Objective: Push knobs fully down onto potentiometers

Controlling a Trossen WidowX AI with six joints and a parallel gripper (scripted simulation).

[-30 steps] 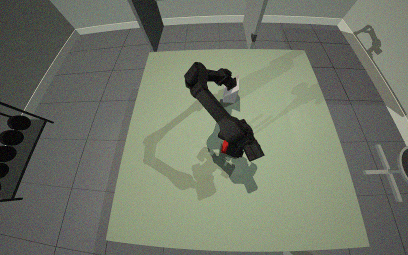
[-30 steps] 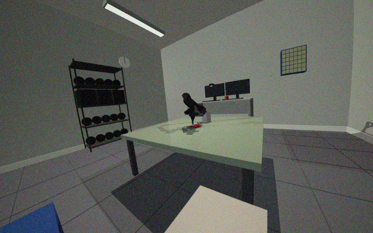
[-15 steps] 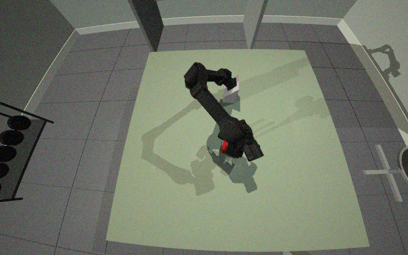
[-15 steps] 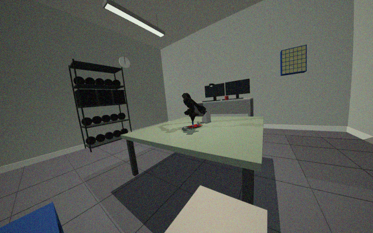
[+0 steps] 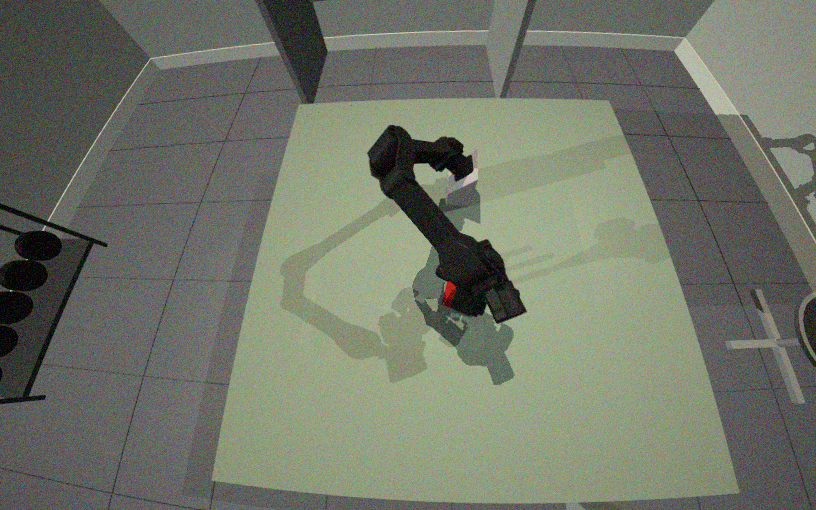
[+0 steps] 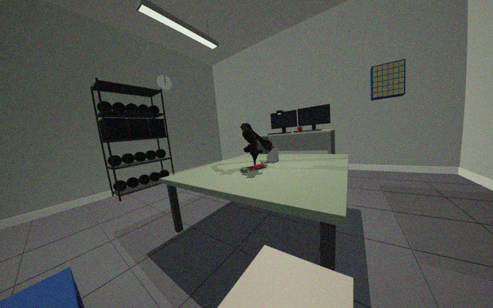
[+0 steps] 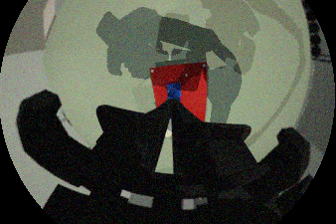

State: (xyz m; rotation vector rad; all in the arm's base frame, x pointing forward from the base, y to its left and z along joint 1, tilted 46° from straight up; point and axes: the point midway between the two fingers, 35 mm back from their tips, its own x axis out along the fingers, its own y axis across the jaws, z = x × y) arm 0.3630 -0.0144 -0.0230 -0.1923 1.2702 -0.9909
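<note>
The blue knob lies 20 mm below my gripper tip.
</note>
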